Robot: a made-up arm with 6 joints.
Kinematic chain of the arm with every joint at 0, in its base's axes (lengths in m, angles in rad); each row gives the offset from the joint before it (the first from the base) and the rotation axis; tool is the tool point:
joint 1: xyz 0 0 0.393 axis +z
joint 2: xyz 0 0 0 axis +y
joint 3: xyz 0 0 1.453 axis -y
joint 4: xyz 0 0 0 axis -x
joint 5: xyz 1.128 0 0 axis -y
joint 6: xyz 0 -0.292 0 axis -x
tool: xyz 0 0 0
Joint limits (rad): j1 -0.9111..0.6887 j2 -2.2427..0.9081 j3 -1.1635..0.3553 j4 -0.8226..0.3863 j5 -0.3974..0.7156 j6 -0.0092..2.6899
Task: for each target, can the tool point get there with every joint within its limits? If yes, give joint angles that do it. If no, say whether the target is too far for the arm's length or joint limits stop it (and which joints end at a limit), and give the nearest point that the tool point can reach.
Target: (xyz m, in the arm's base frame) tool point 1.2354 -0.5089 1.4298
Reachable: yes | joints -0.1869 0.1703 -0.0887 -0.3859 0.4126 2.4106
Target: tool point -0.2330 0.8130 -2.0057
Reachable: no: joint limits stop it (at a limit: joint 1, joint 2, joint 4) | nearest point 0.7992 0.4006 0.1720 | short by 2.445 m
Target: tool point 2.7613 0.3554 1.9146
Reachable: no: too far | nearest point 1.9283 0.2482 1.4556 | short by 0.957 m
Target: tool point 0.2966 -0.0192 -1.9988
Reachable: no: joint limits stop it (at a limit: joint 2, joint 4) | nearest point 0.8769 -0.0568 0.1759 | short by 2.251 m
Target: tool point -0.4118 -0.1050 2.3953
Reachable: yes | joints -0.4746 -0.7329 0.1528 0.2681 0.4623 1.9030
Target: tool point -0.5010 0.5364 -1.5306
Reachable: no: joint limits stop it (at a limit: joint 1, joint 2, joint 3, joint 4) | nearest point -0.4120 0.2070 0.3819 | short by 1.943 m
